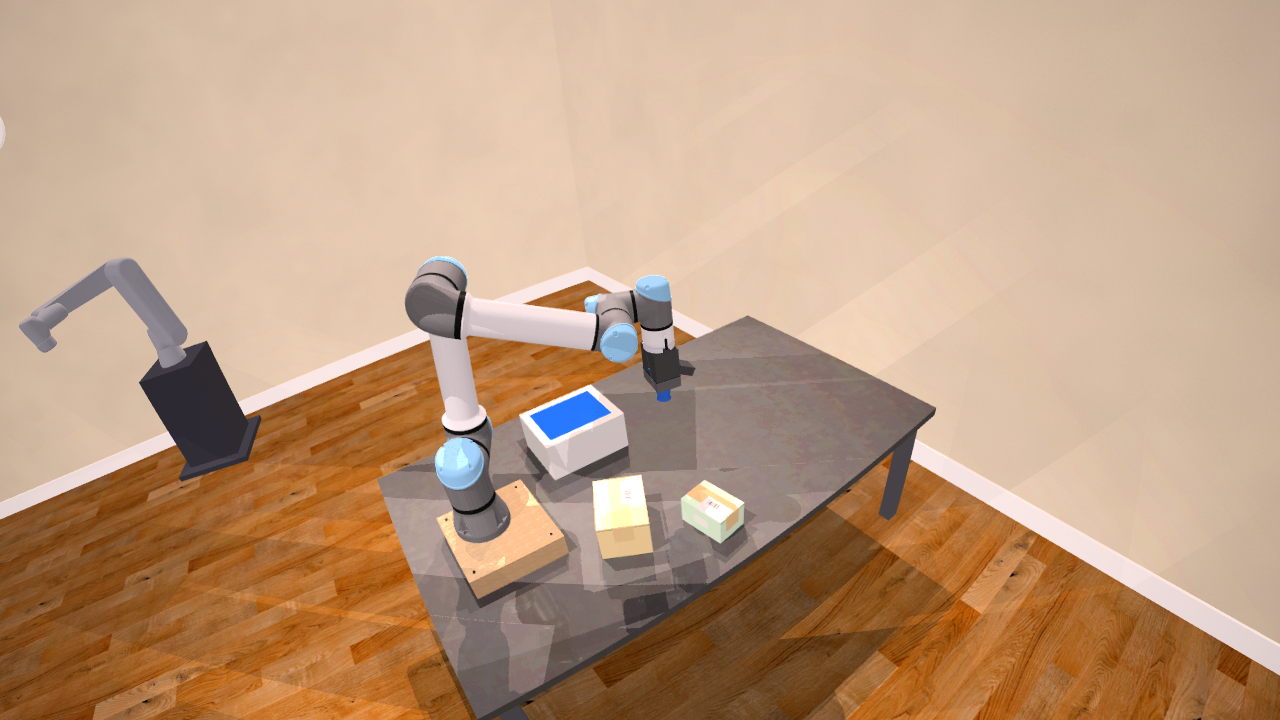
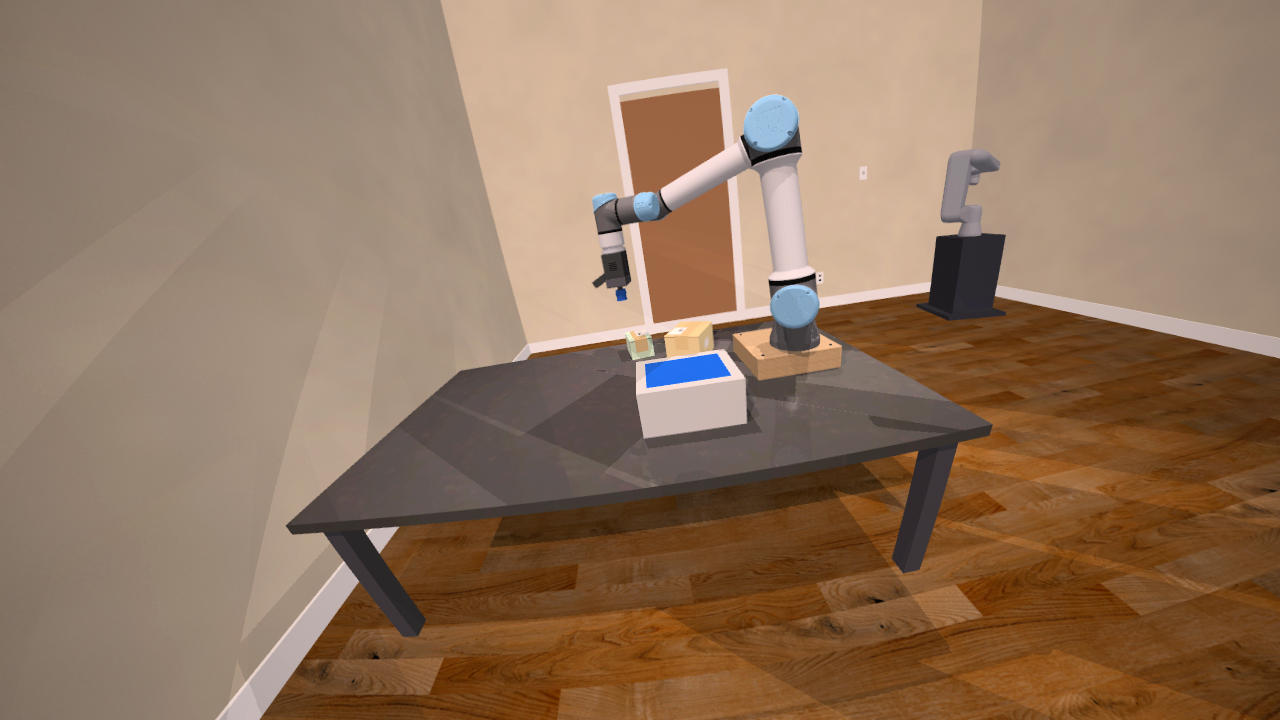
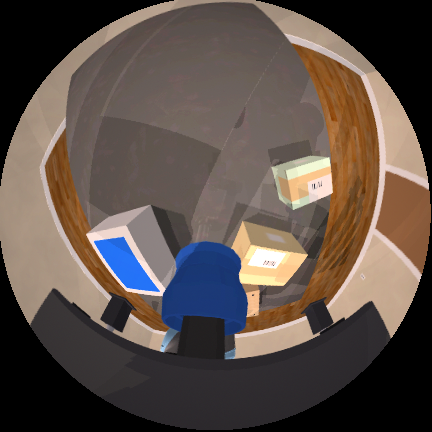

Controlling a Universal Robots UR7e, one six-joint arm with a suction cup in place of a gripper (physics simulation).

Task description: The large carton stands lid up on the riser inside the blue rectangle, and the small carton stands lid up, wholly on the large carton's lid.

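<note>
The large tan carton [image 1: 621, 514] [image 2: 687, 339] [image 3: 270, 260] stands on the table with its labelled face up, near the robot's base. The small pale green carton with an orange band [image 1: 712, 512] [image 2: 639, 345] [image 3: 304, 181] stands apart from it on the table, labelled face up. The white riser [image 1: 586, 452] [image 2: 693, 411] [image 3: 156, 250] bears the blue rectangle [image 1: 570, 414] [image 2: 687, 369] [image 3: 125, 262] on its top, with no carton on it. My gripper, a blue suction cup [image 1: 663, 395] [image 2: 621, 294] [image 3: 205, 287], is open and empty, above the table beside the riser.
The grey table [image 1: 787, 385] [image 2: 501, 429] [image 3: 190, 75] carries the riser, both cartons and the wooden base block [image 1: 523, 559] [image 2: 796, 362] [image 3: 254, 302] under my arm. A second grey arm on a dark pedestal [image 1: 201, 411] [image 2: 964, 273] stands on the floor away from the table.
</note>
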